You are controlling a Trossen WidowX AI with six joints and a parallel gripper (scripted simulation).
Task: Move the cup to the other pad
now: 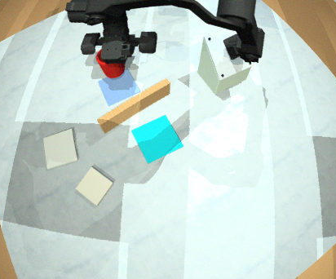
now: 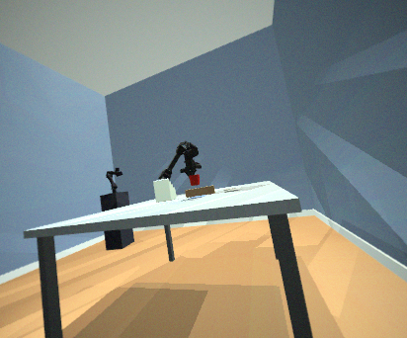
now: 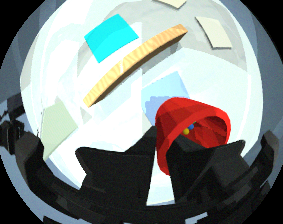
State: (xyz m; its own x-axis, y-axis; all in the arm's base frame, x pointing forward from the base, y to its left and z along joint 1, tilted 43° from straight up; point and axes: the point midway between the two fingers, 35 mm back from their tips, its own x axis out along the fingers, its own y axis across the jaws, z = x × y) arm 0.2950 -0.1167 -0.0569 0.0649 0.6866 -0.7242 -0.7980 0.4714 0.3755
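My gripper tip is now 20 mm short of the brown wooden block, 90 mm to the right of it and 100 mm above it. Round my gripper tip: red cup: 20 mm ahead, 20 mm to the right; then light blue pad: 20 mm ahead, 20 mm to the right, 130 mm below.
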